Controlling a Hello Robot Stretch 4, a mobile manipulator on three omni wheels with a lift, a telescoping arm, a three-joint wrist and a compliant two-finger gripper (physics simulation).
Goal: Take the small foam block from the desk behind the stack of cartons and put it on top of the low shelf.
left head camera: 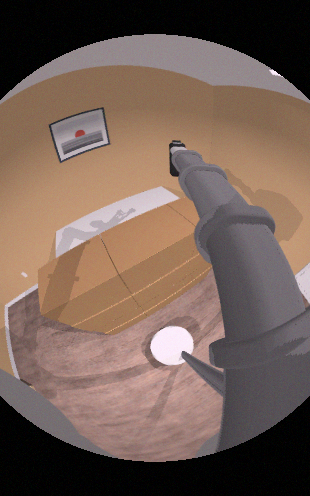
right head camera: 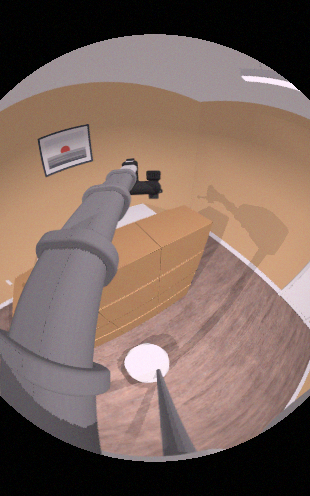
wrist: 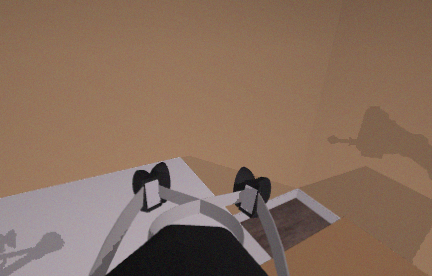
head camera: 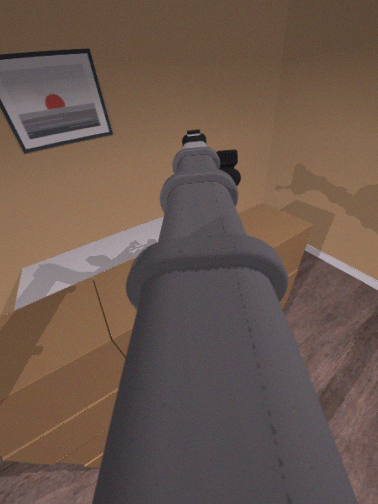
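Note:
Framed picture, white desk, stack of brown cartons in sight. My gripper too.

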